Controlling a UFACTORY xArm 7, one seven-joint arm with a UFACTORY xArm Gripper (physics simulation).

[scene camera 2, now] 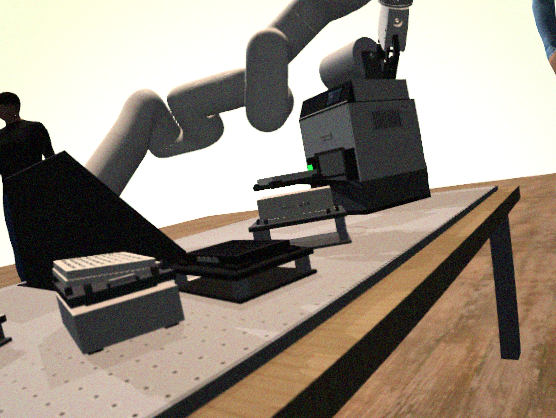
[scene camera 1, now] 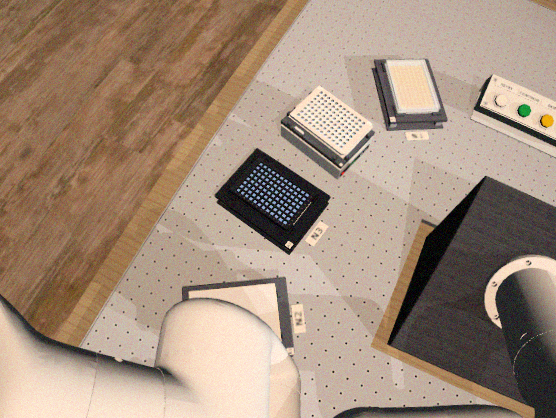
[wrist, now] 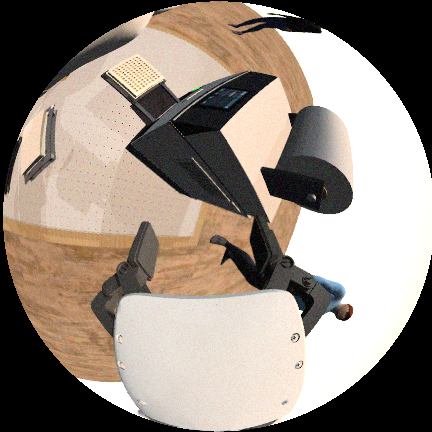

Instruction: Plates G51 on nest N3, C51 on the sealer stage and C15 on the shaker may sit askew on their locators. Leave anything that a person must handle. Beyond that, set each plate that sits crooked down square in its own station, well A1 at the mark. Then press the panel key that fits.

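Observation:
The dark plate G51 (scene camera 1: 274, 192) (scene camera 2: 240, 250) lies on nest N3 (scene camera 1: 312, 220) (scene camera 2: 277, 270); whether it is square is unclear. The pale plate C15 (scene camera 1: 332, 120) (scene camera 2: 105, 263) is on the shaker (scene camera 1: 310, 148) (scene camera 2: 125, 312) and looks slightly tilted in scene camera 2. The pale plate C51 (wrist: 135, 75) is on the extended sealer stage (wrist: 158, 104) (scene camera 2: 287, 180); its exact seating is unclear. My gripper (scene camera 2: 383, 69) (wrist: 201, 230) is open and empty, high beside the sealer's top and roll, away from the plates. The key panel (scene camera 1: 520, 107) shows white, green and amber keys.
The sealer (scene camera 2: 385, 135) (wrist: 195, 140) stands at the table's far end with a large roll (scene camera 2: 345, 62) (wrist: 320, 160) on top. Plates also sit on N1 (scene camera 1: 382, 105) and N2 (scene camera 1: 287, 310), the latter partly behind the arm. A dark block stands by the arm base. Two people stand beyond the table.

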